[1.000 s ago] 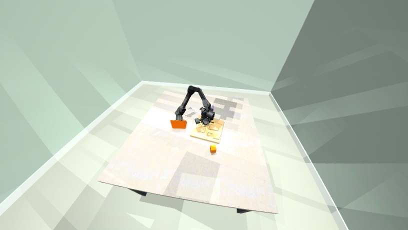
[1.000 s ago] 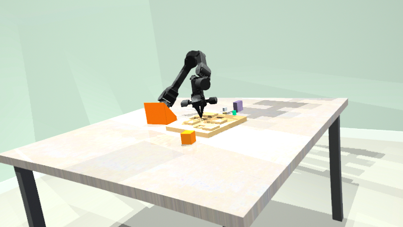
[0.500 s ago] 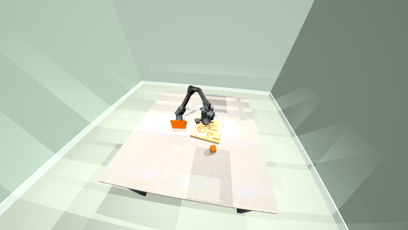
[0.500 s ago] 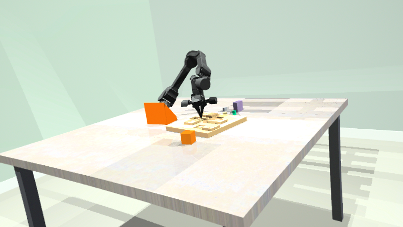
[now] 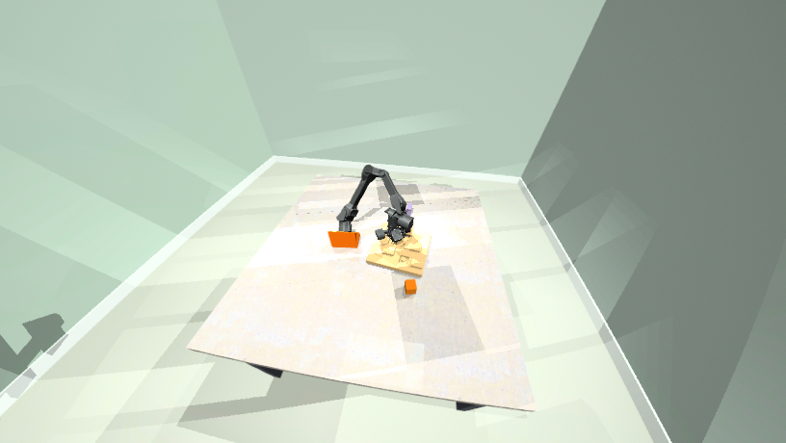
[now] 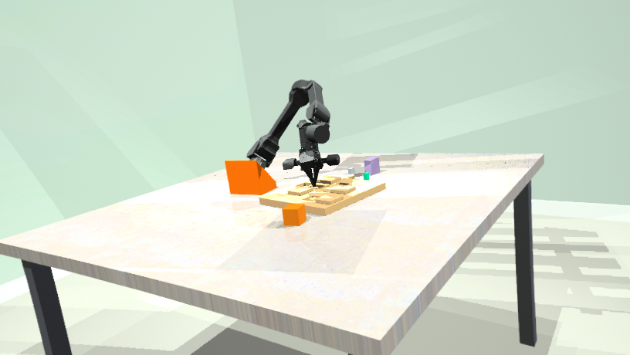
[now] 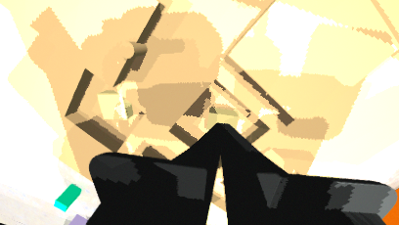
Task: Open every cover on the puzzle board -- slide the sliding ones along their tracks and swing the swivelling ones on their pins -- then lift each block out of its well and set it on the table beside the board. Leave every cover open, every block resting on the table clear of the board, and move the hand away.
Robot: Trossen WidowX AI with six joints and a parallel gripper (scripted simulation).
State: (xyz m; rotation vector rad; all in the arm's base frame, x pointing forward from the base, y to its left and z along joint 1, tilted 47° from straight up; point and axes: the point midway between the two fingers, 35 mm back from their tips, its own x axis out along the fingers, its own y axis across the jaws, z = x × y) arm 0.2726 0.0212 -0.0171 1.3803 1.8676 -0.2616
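Now: the grey block 20 mm behind my gripper tip, 280 mm to the left of it and 10 mm below it. Round my gripper tip: purple block: 70 mm ahead, 280 mm to the left, 10 mm above; then orange cube: 120 mm ahead, 270 mm to the right; then green block: 90 mm ahead, 190 mm to the left, 10 mm below.
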